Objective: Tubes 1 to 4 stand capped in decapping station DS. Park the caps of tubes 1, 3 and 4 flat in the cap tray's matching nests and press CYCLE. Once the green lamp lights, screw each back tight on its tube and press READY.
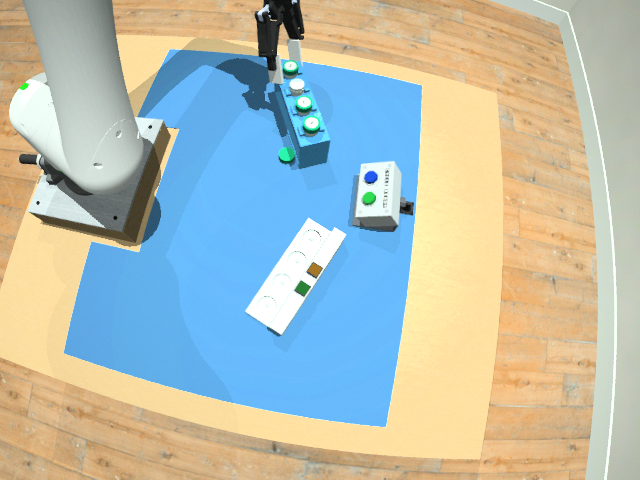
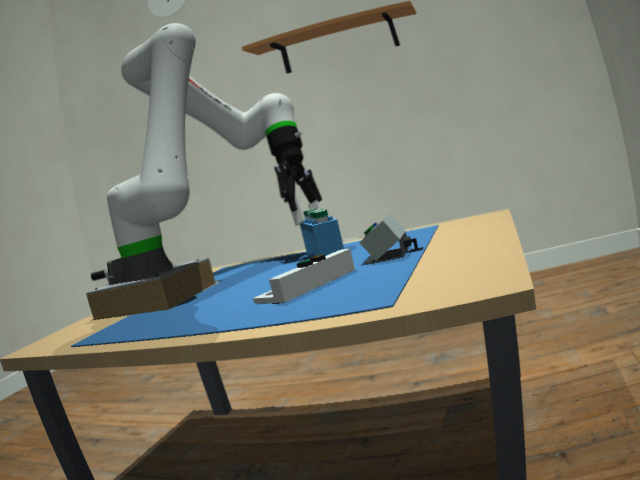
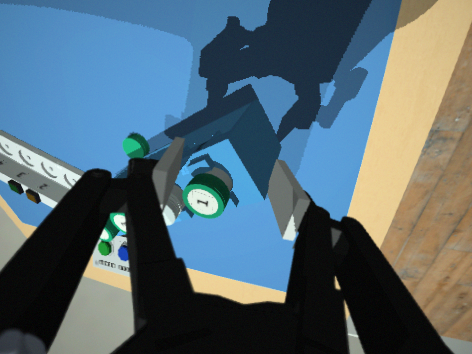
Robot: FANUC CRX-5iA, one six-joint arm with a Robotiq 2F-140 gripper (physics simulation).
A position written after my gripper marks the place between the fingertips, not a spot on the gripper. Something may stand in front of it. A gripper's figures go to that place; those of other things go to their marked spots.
Labels:
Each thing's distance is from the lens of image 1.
my gripper (image 1: 286, 74): 0.89 m
grey button box (image 1: 383, 214): 0.75 m

